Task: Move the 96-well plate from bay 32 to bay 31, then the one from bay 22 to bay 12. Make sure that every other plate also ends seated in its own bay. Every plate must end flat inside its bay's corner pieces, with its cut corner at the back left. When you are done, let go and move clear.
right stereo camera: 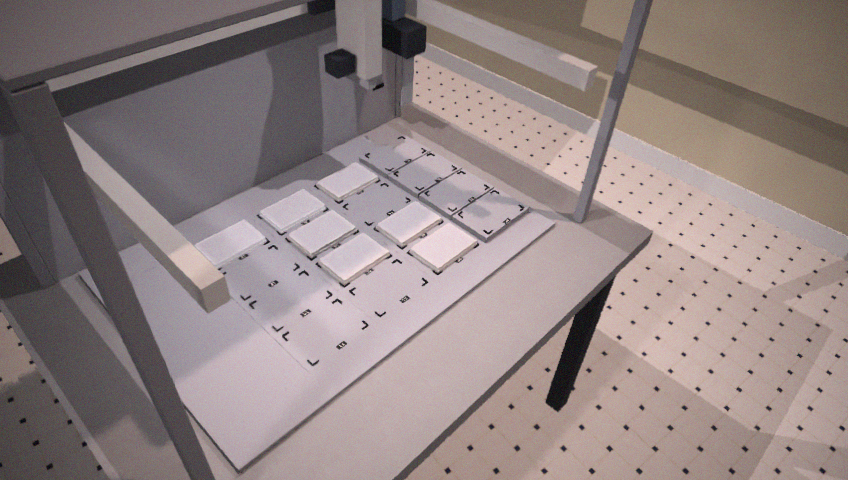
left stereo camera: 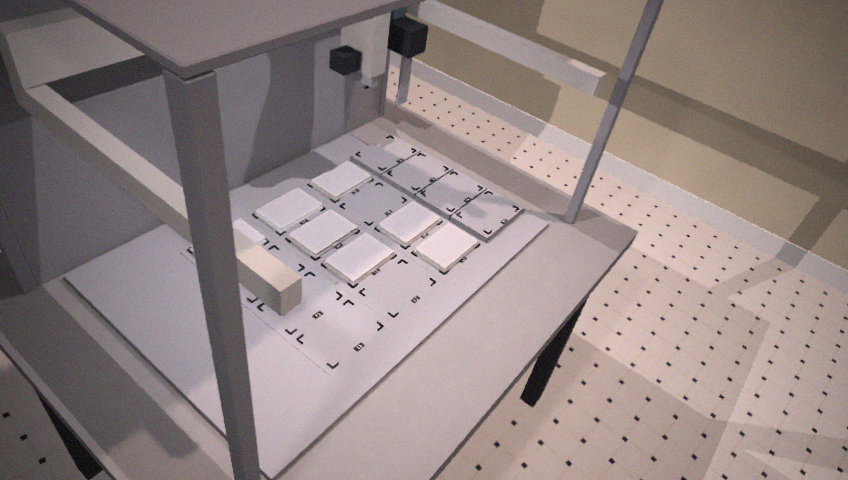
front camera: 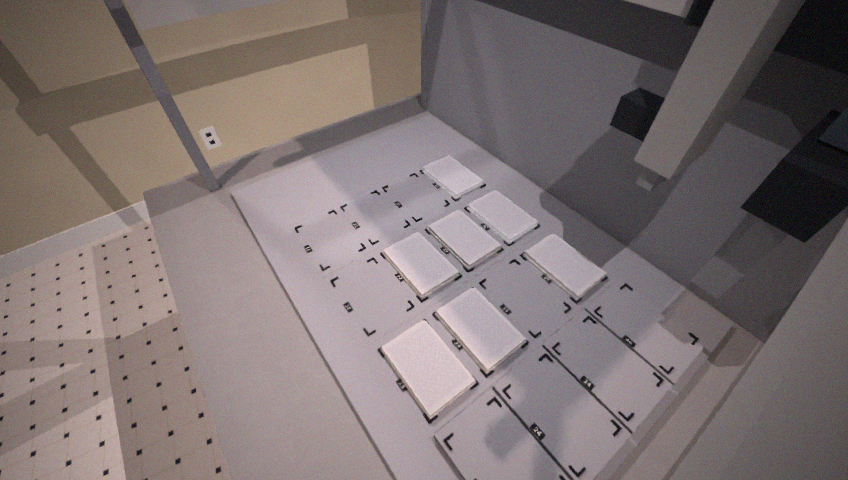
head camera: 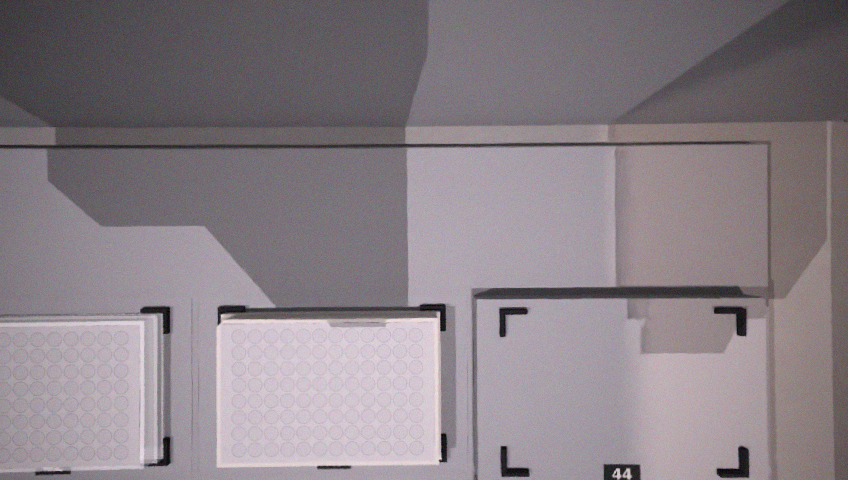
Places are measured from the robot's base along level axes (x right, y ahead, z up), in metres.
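Where they show: gripper, fingertip midpoint: (right stereo camera: 391, 95) (left stereo camera: 384, 94) (front camera: 722, 268); robot's base at its link origin: (right stereo camera: 313, 364) (left stereo camera: 332, 367) (front camera: 296, 229).
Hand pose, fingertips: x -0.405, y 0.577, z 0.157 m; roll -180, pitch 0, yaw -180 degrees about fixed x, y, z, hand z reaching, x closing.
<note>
Each offset is from my fingertips to the top centre of the thing. "*": to the spot under its first point.
The bay 32 plate @[dx +0.148, dy -0.349, dz -0.143 m] (front camera: 464, 237) (left stereo camera: 323, 231) (right stereo camera: 321, 233) and the bay 22 plate @[dx +0.255, dy -0.349, dz -0.143 m] (front camera: 420, 264) (left stereo camera: 359, 257) (right stereo camera: 355, 257) lie flat in their bays. Bay 31 @[* dx +0.194, dy -0.512, dz -0.157 m] (front camera: 398, 204) (right stereo camera: 273, 283) and bay 12 @[* dx +0.406, dy -0.350, dz -0.157 m] (front camera: 348, 306) (left stereo camera: 415, 299) (right stereo camera: 404, 299) hold no plate. Other plates lie in bay 41 @[* dx +0.046, dy -0.503, dz -0.142 m] (front camera: 453, 176) (right stereo camera: 230, 242), bay 42 @[* dx +0.047, dy -0.343, dz -0.142 m] (front camera: 502, 215) (head camera: 65, 392), bay 43 @[* dx +0.046, dy -0.179, dz -0.143 m] (front camera: 565, 265) (head camera: 327, 392), bay 23 @[* dx +0.261, dy -0.177, dz -0.143 m] (front camera: 480, 330) (left stereo camera: 409, 223) and bay 13 @[* dx +0.365, dy -0.177, dz -0.142 m] (front camera: 428, 368) (left stereo camera: 446, 245). Cut corners are too small to tell. My gripper's jaws cannot be made out, and no plate hangs in the air.
A pale vertical column (front camera: 714, 89) (left stereo camera: 368, 47) (right stereo camera: 360, 44) stands high at the back right, with dark blocks (front camera: 791, 196) (left stereo camera: 407, 36) beside it. Raised pads carry bays 24, 34 and 44 @[* dx +0.038, dy -0.051, dz -0.142 m] (head camera: 565, 386) on the right. Bays 11 @[* dx +0.408, dy -0.514, dz -0.157 m] (front camera: 307, 248) and 21 @[* dx +0.300, dy -0.515, dz -0.157 m] (front camera: 355, 224) hold no plate.
</note>
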